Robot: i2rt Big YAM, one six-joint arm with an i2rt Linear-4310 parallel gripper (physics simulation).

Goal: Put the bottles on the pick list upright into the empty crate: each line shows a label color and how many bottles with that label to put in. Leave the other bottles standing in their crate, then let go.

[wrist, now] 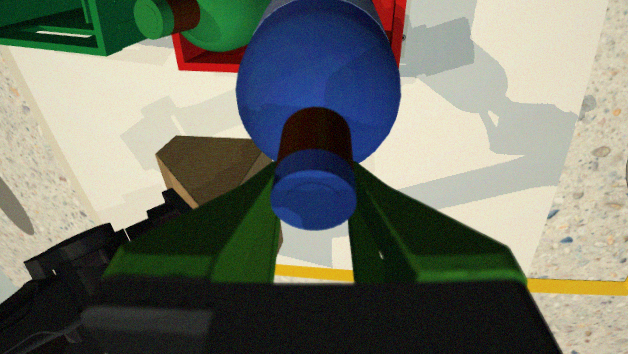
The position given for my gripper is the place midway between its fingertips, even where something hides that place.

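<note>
Gripper visible, mine, at [314,175]: my gripper shares the view with a blue bottle [314,92].
</note>
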